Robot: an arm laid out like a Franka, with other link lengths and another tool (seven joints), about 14 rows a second.
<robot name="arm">
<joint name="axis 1" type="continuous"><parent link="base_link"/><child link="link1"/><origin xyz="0.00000 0.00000 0.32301"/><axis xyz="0 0 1"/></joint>
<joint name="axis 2" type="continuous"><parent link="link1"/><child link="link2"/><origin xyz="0.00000 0.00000 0.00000"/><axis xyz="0 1 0"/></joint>
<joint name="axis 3" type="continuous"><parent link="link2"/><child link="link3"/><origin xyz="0.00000 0.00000 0.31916"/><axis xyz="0 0 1"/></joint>
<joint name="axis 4" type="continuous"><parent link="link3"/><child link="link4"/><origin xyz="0.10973 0.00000 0.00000"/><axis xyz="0 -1 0"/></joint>
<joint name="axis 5" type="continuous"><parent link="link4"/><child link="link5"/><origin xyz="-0.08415 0.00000 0.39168"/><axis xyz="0 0 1"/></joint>
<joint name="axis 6" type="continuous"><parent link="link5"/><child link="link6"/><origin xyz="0.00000 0.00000 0.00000"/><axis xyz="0 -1 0"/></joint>
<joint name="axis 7" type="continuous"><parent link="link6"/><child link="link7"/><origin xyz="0.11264 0.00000 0.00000"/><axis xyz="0 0 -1"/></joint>
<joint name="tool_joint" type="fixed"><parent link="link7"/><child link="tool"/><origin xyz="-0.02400 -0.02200 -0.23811" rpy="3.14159 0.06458 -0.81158"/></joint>
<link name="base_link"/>
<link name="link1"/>
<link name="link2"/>
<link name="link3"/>
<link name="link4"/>
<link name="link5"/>
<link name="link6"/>
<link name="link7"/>
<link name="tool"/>
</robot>
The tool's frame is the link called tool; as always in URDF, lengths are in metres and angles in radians. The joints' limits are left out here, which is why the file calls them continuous.
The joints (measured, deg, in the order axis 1, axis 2, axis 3, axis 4, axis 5, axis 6, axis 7), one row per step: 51.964 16.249 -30.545 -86.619 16.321 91.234 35.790; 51.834 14.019 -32.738 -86.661 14.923 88.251 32.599; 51.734 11.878 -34.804 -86.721 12.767 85.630 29.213; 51.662 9.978 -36.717 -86.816 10.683 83.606 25.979; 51.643 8.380 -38.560 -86.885 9.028 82.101 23.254; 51.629 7.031 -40.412 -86.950 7.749 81.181 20.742; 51.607 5.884 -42.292 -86.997 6.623 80.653 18.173; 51.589 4.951 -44.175 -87.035 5.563 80.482 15.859; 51.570 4.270 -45.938 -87.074 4.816 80.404 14.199; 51.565 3.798 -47.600 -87.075 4.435 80.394 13.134; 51.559 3.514 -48.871 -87.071 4.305 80.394 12.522; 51.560 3.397 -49.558 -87.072 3.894 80.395 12.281; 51.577 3.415 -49.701 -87.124 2.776 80.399 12.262; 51.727 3.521 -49.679 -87.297 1.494 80.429 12.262
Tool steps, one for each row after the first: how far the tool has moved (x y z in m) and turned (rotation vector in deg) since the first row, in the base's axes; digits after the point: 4 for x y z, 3 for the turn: -0.0003 -0.0340 0.0214 -0.201 0.331 1.487; -0.0008 -0.0698 0.0406 -0.916 0.360 3.251; -0.0013 -0.1031 0.0568 -1.535 0.252 4.840; -0.0017 -0.1326 0.0701 -1.881 0.091 5.887; -0.0010 -0.1598 0.0813 -1.941 -0.303 6.605; 0.0006 -0.1862 0.0906 -1.912 -0.872 7.284; 0.0028 -0.2118 0.0982 -1.984 -1.577 7.677; 0.0044 -0.2342 0.1036 -2.042 -2.098 7.531; 0.0056 -0.2533 0.1077 -1.988 -2.515 6.908; 0.0061 -0.2670 0.1101 -1.878 -2.774 6.229; 0.0064 -0.2758 0.1113 -2.202 -2.877 5.783; 0.0065 -0.2818 0.1111 -3.339 -2.804 5.689; 0.0064 -0.2856 0.1095 -4.694 -2.577 5.880
